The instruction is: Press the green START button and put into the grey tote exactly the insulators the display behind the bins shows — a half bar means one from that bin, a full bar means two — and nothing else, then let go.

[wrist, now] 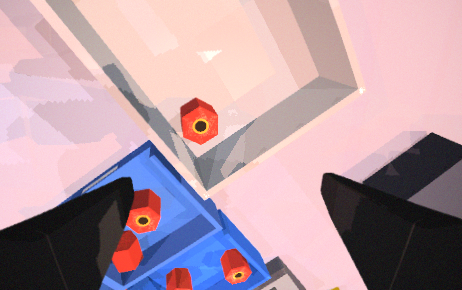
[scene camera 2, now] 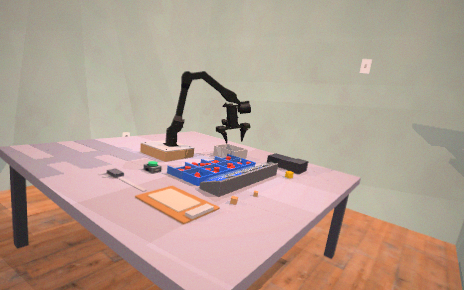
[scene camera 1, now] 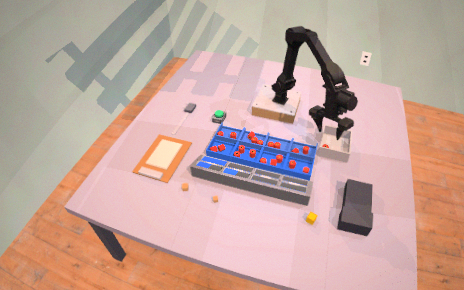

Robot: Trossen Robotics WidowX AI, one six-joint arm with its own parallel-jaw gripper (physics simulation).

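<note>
My gripper (scene camera 1: 330, 135) (scene camera 2: 234, 141) (wrist: 228, 184) is open and empty above the grey tote (scene camera 1: 336, 153) (scene camera 2: 223, 152) (wrist: 300, 107). One red insulator (scene camera 1: 325, 146) (wrist: 200, 121) lies on the tote floor, near the corner by the bins. The blue bins (scene camera 1: 295, 172) (scene camera 2: 187, 176) (wrist: 175, 240) hold many red insulators in two rows of compartments. The dark display (scene camera 1: 250, 187) (scene camera 2: 240, 185) shows a long blue bar at its left end and a shorter one in the neighbouring section; the other sections look grey. The green START button (scene camera 1: 219, 114) (scene camera 2: 152, 164) stands left of the bins.
A black block (scene camera 1: 356, 207) (scene camera 2: 287, 162) and a yellow cube (scene camera 1: 311, 218) (scene camera 2: 289, 174) are right of the display. An orange board (scene camera 1: 141, 168) (scene camera 2: 177, 216) and small orange cubes (scene camera 1: 185, 187) (scene camera 2: 234, 200) are to the left. A dark-headed tool (scene camera 1: 190, 107) (scene camera 2: 115, 173) lies beyond the board.
</note>
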